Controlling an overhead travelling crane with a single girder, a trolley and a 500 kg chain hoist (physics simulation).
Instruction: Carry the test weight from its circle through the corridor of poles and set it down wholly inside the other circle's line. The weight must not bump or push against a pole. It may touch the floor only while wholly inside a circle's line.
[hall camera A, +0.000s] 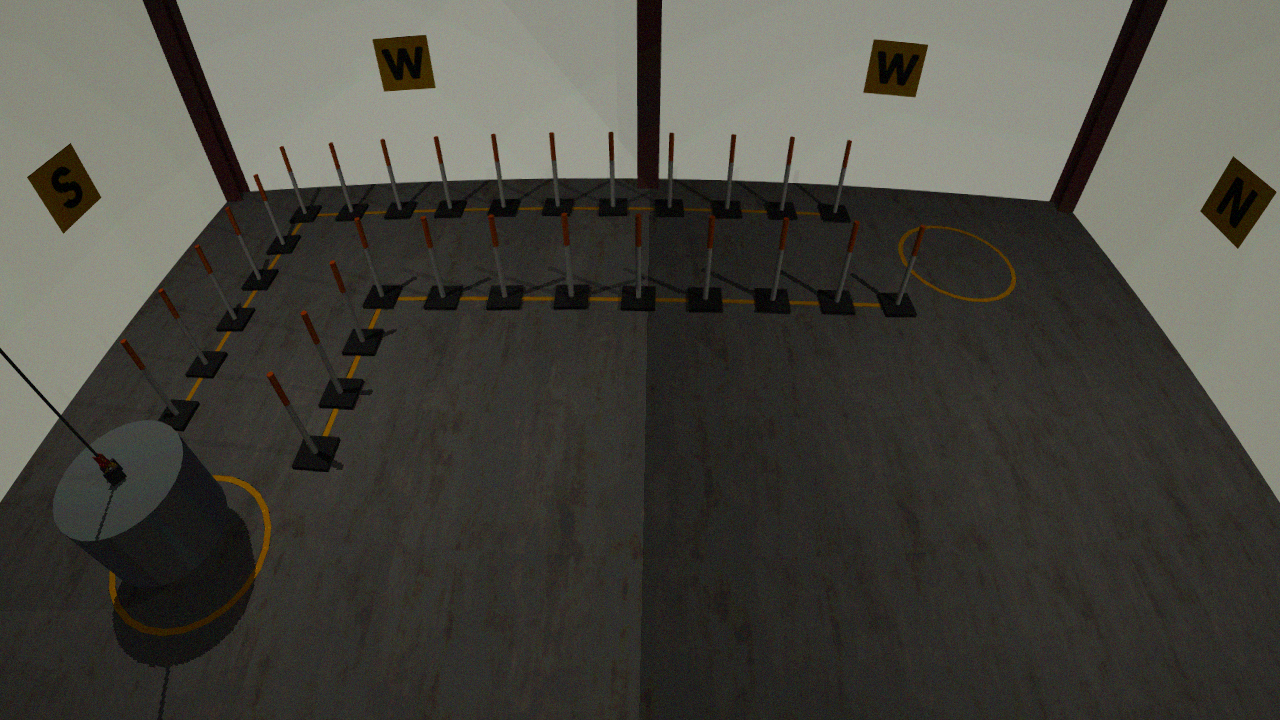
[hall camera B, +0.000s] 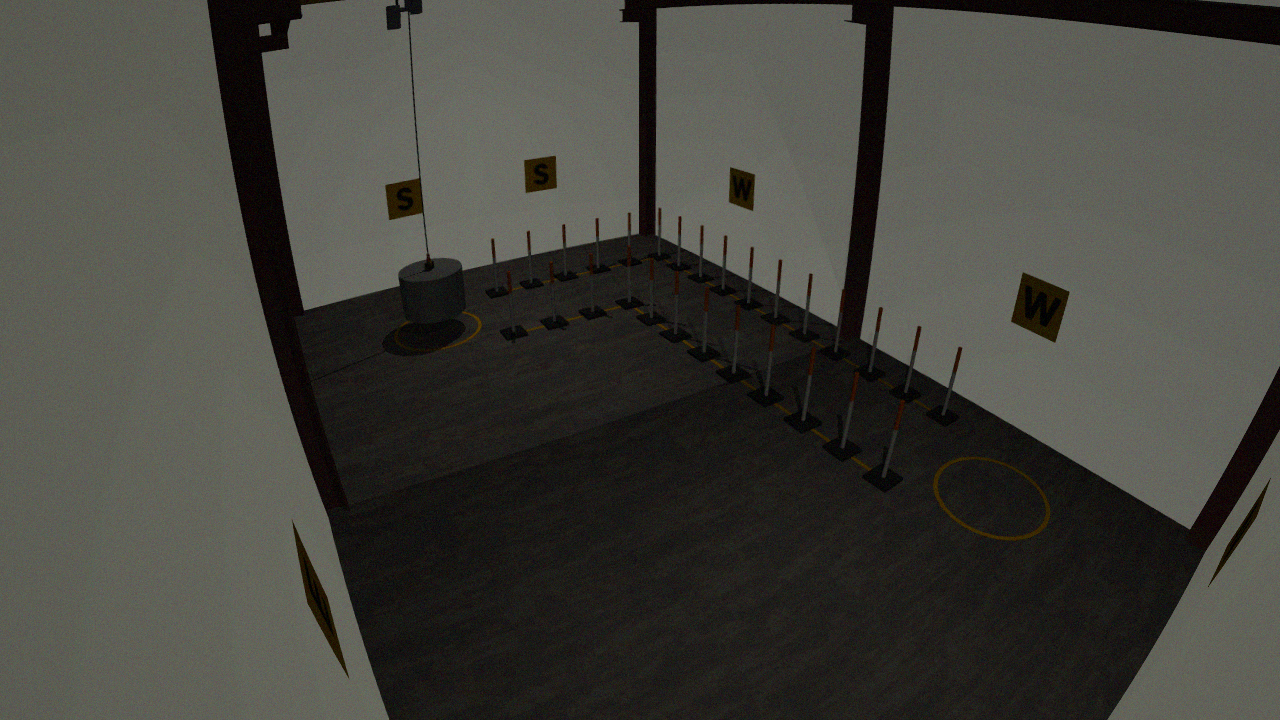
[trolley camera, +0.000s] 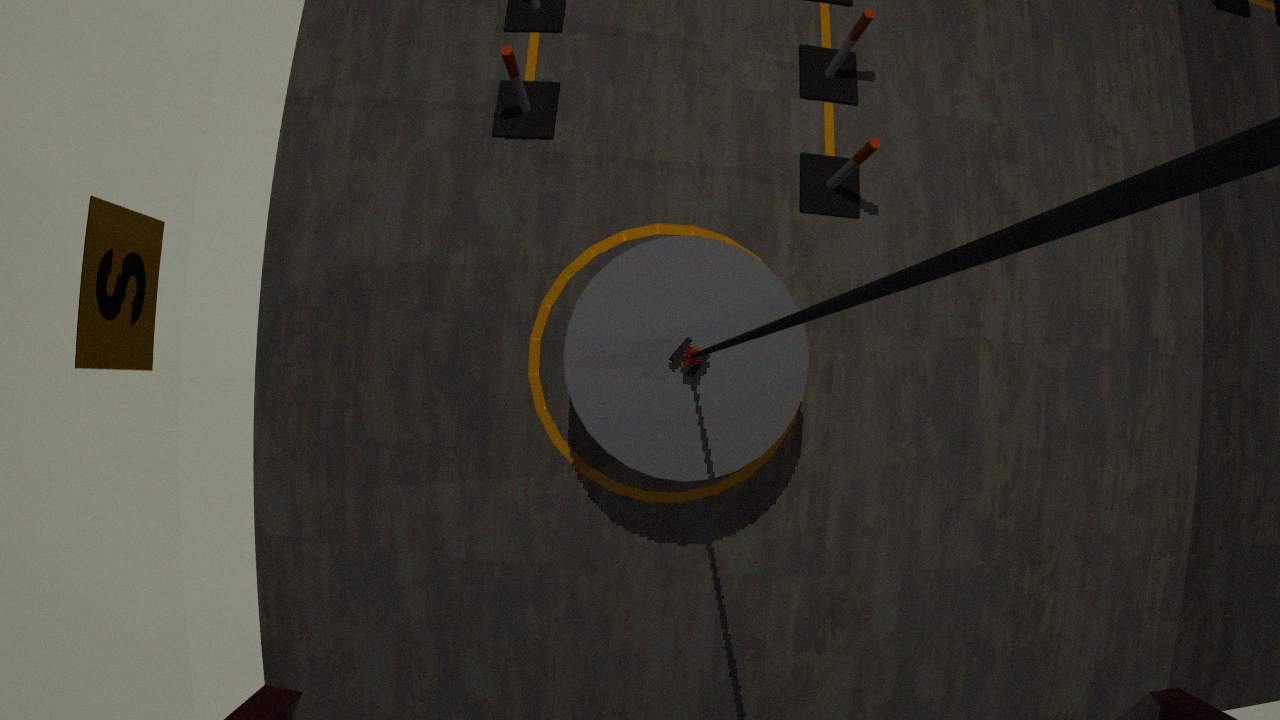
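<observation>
The grey cylindrical test weight (hall camera A: 143, 510) (hall camera B: 432, 297) (trolley camera: 626, 304) hangs upright from the chain, raised off the floor, with its shadow below. My gripper, the hook (hall camera A: 111, 469) (hall camera B: 428, 264) (trolley camera: 691, 359), is shut on the weight's top fitting. The weight hangs over its yellow start circle (hall camera A: 267, 537) (hall camera B: 480, 324) (trolley camera: 535, 358); in the trolley view it covers the circle's right side. The nearest poles (hall camera A: 293, 416) (trolley camera: 516, 82) stand apart from it. The other circle (hall camera A: 1014, 271) (hall camera B: 934, 488) lies beyond the corridor's far end.
Two rows of red-and-white poles on black bases, joined by yellow lines, run from near the start circle toward the W wall (hall camera A: 760, 80), then turn right toward the other circle. The S wall (trolley camera: 179, 492) stands left of the weight in the trolley view.
</observation>
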